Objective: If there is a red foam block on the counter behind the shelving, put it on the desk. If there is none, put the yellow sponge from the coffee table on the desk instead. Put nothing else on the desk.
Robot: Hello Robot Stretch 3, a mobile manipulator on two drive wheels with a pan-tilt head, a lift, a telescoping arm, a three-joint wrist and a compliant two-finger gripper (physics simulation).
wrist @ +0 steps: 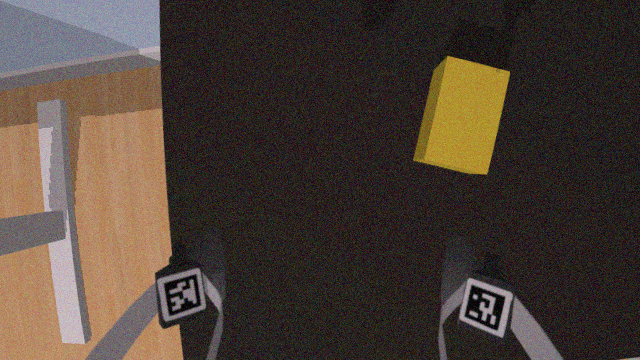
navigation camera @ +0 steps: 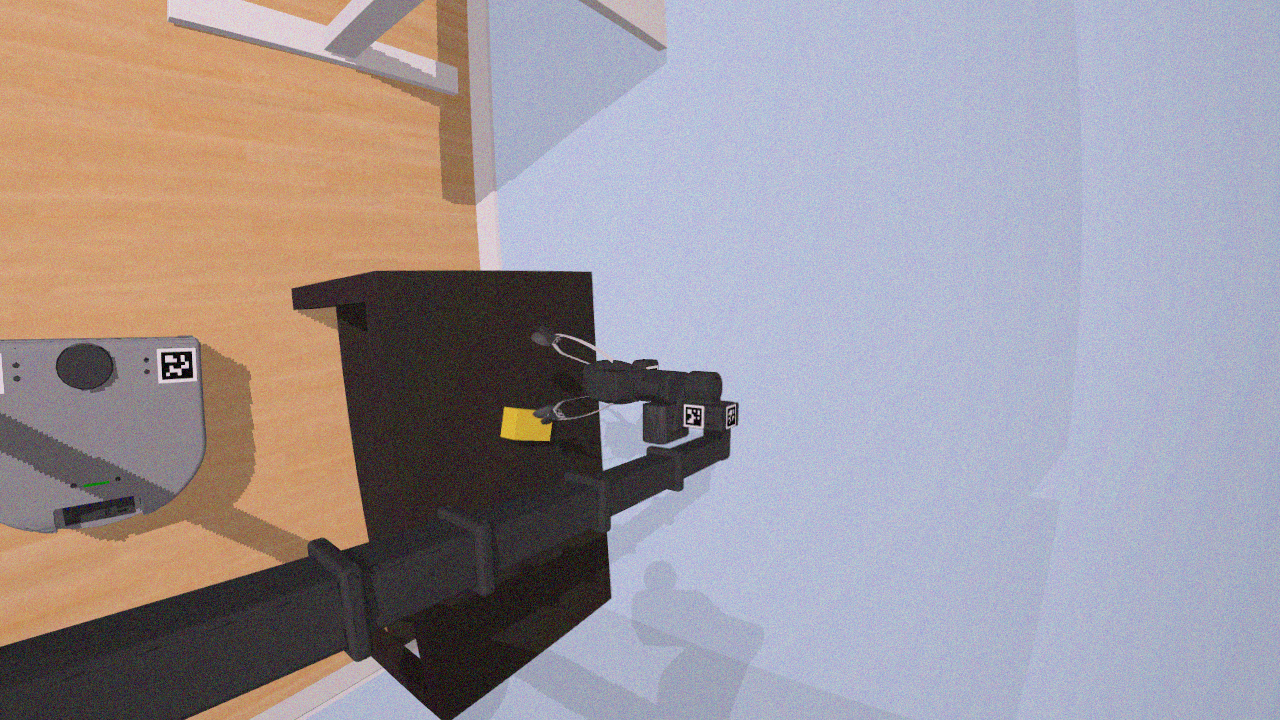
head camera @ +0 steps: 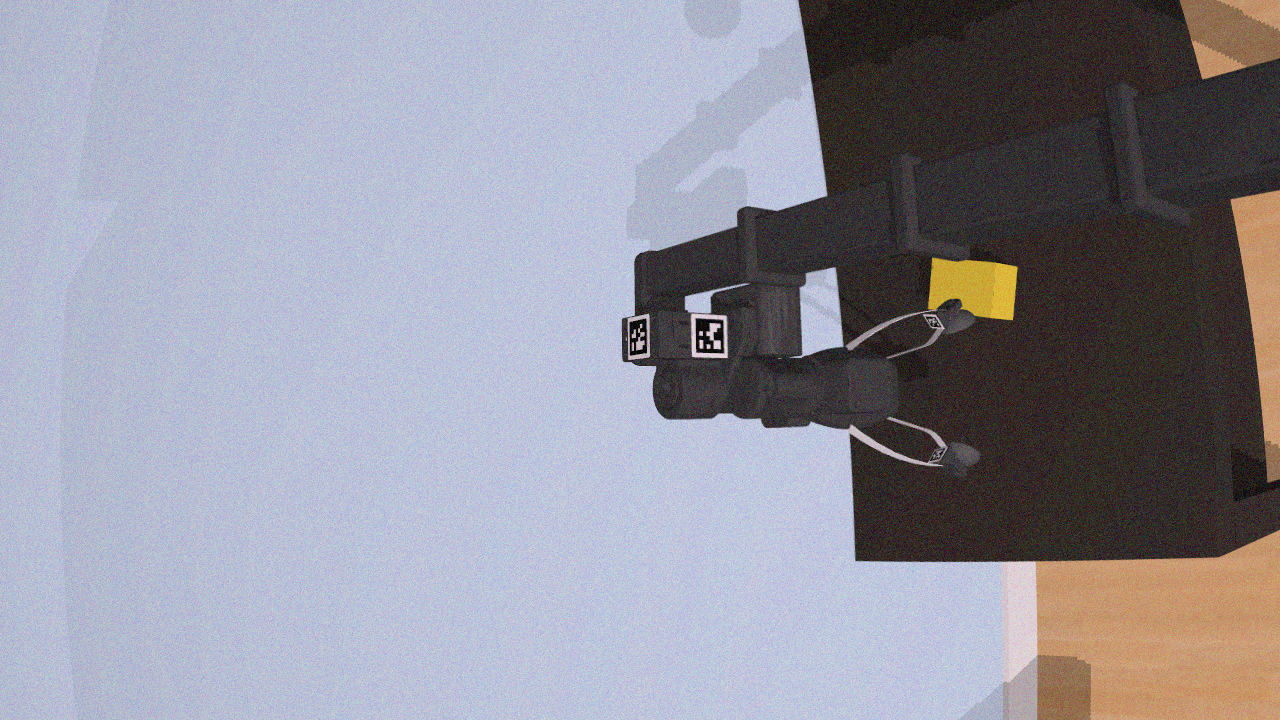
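Seen in the pictures: gripper, between the fingertips: (navigation camera: 536,374) (head camera: 970,388); robot's base, origin of its link: (navigation camera: 86,364).
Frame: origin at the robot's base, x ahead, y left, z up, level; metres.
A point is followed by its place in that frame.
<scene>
The yellow sponge (head camera: 971,284) @(x -0.143, y -0.677, z 0.495 m) (navigation camera: 526,424) @(x -0.136, y -0.671, z 0.495 m) (wrist: 465,115) lies on the dark coffee table (head camera: 1074,465) @(x 0.064, y -0.565, z 0.451 m) (navigation camera: 429,358) @(x 0.006, y -0.480, z 0.451 m) (wrist: 300,150). My gripper (head camera: 959,386) @(x -0.021, y -0.590, z 0.615 m) (navigation camera: 544,375) @(x -0.021, y -0.590, z 0.615 m) (wrist: 333,255) @(x -0.021, y -0.590, z 0.615 m) is open and empty, above the table top. In the head view one fingertip overlaps the sponge's near edge, and the other stands well to the side of it. In the wrist view the sponge is ahead and to the right, beyond the right fingertip and outside the gap between the fingers. No red foam block, counter or shelving shows.
My extended arm (head camera: 1002,188) @(x -0.099, y -0.280, z 0.968 m) (navigation camera: 420,564) @(x -0.091, y -0.159, z 0.970 m) crosses over the coffee table. The pale blue wall (head camera: 358,358) @(x -0.063, y -0.969, z 1.099 m) (navigation camera: 850,268) @(x 0.174, y -0.943, z 1.059 m) runs along the table's far side. A white furniture leg frame (navigation camera: 259,34) (wrist: 72,310) stands on the wooden floor. My base (navigation camera: 134,402) @(x -0.061, y -0.064, z 0.160 m) is beside the table.
</scene>
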